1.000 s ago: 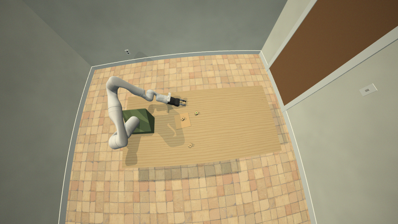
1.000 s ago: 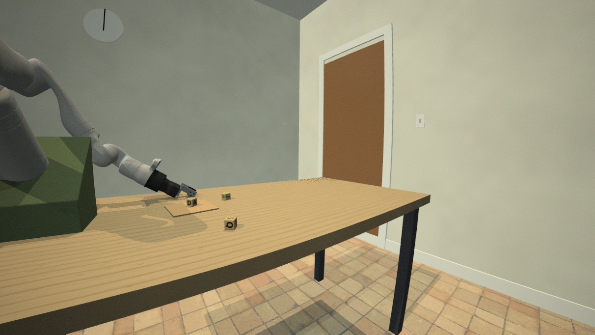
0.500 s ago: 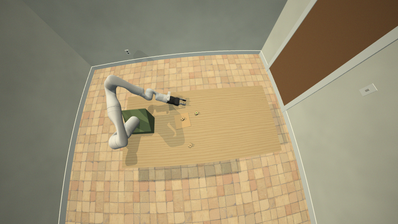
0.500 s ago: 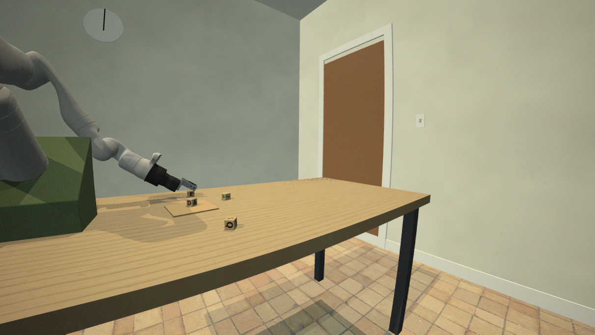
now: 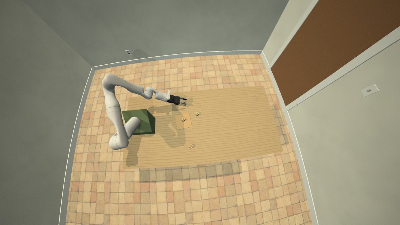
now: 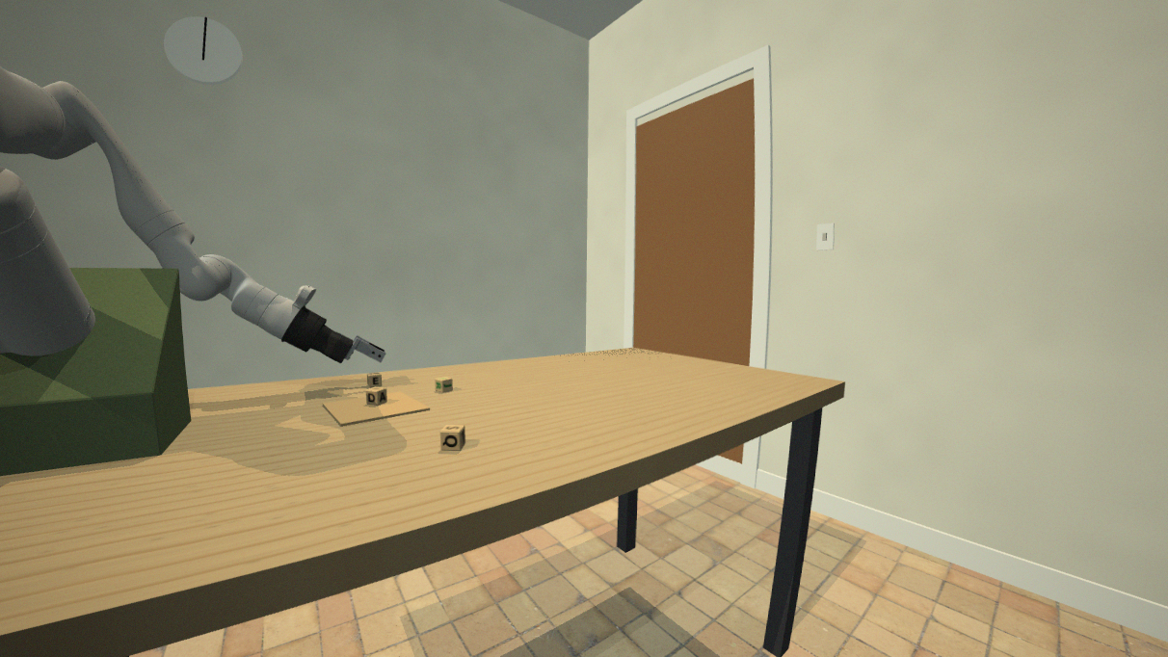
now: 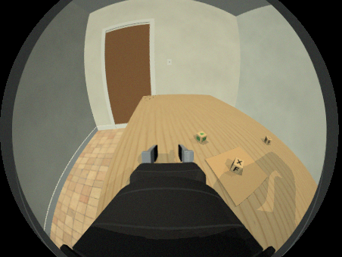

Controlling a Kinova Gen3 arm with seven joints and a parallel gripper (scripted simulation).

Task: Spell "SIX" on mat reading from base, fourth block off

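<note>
The tan mat lies 50 mm behind my hand, 170 mm to the right of it and 70 mm below it. The rest, counted from my hand: tan block 30 mm behind, 410 mm to the right, 60 mm below.
</note>
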